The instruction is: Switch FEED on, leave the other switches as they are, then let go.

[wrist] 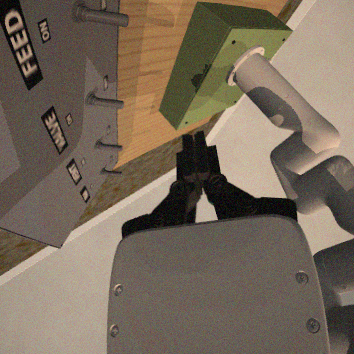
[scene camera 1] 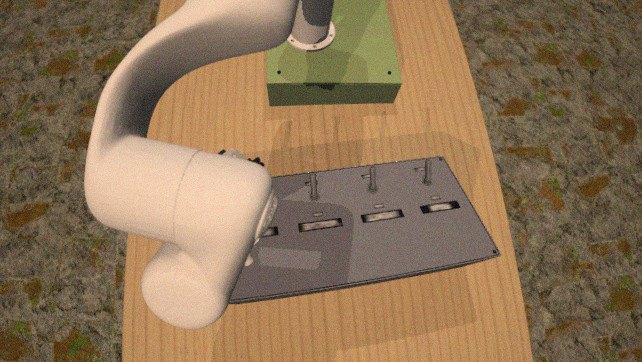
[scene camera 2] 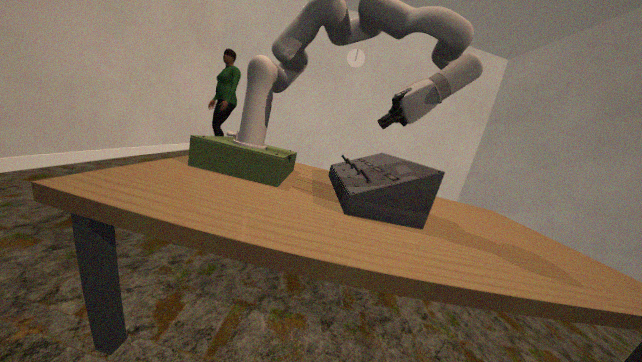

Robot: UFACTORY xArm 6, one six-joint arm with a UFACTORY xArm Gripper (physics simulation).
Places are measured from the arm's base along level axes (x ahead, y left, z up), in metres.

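Pixels of known places: gripper, fingertip midpoint: [wrist: 196, 144] [scene camera 2: 380, 125]; arm's base at its link origin: [wrist: 243, 64] [scene camera 1: 309, 32] [scene camera 2: 250, 145].
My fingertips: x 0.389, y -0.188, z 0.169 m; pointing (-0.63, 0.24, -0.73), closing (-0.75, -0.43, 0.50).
For each thing: its top centre in the pictures, then the offset to it from my fingertips. "spot": a spot on its surface instead. Level surfaces: height alone.
- FEED label at its top centre: [wrist: 22, 47] 0.073 m ahead, 0.027 m right, 0.138 m down
- mark at a spot on its surface: [wrist: 44, 31] spot: 0.049 m ahead, 0.024 m right, 0.154 m down
- FEED lever at its top centre: [wrist: 113, 25] 0.009 m back, 0.019 m right, 0.137 m down
- VALVE lever at its top centre: [wrist: 113, 110] [scene camera 1: 313, 182] 0.002 m ahead, 0.101 m left, 0.137 m down
- wooden table at its surface level: 0.268 m down
The dark grey switch box [scene camera 1: 400, 245] [scene camera 2: 395, 202] [wrist: 47, 210] has a sloped top with a row of thin levers. In the wrist view the FEED label [wrist: 24, 45] and its ON mark [wrist: 44, 31] lie at upper left. The FEED lever [wrist: 105, 16] points away from that ON mark, toward the box edge. The VALVE lever [wrist: 106, 101] and the two beyond lean much the same way. In scene camera 1 the arm hides the FEED lever. My gripper [scene camera 2: 384, 123] [wrist: 196, 144] is shut and empty, above the box and apart from the levers.
The green base block [scene camera 1: 335, 94] [scene camera 2: 235, 161] [wrist: 187, 65] carries the arm, behind the box's lever side. Both stand on the wooden table [scene camera 1: 200, 110] [scene camera 2: 210, 210] [wrist: 142, 75]. A person in a green top [scene camera 2: 228, 85] stands beyond the table.
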